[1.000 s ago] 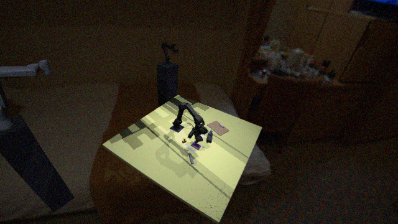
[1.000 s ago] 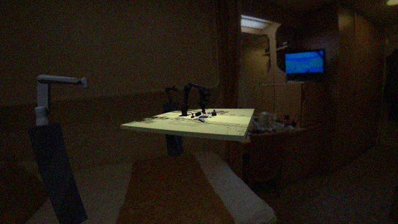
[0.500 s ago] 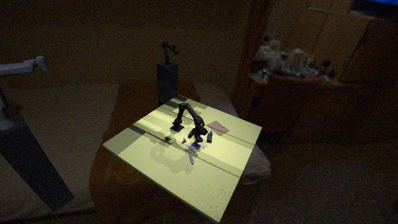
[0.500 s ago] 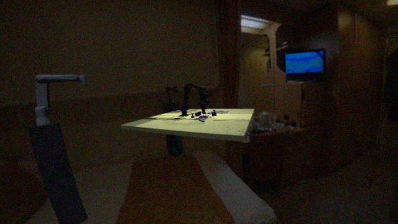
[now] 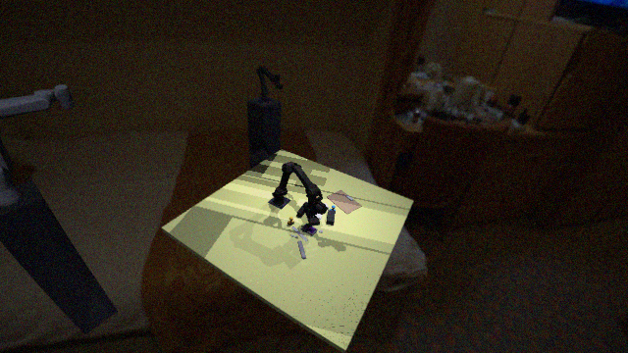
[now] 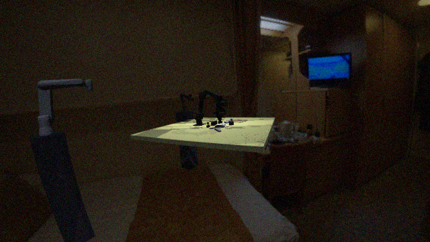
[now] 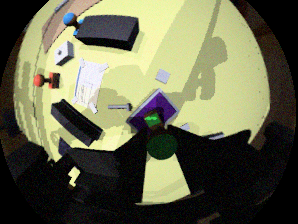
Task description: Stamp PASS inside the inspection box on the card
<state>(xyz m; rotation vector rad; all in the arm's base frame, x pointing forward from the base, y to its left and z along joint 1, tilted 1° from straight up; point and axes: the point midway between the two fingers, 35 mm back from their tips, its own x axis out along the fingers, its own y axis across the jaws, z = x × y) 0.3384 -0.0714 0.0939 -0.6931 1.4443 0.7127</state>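
Right now my gripper tip is 6 cm above the purple ink pad. Round my gripper tip: white card 14 cm to the left, 7 cm below, 6 cm behind; pen 16 cm to the right, 7 cm ahead, 6 cm below; green-topped stamp right at my gripper tip.
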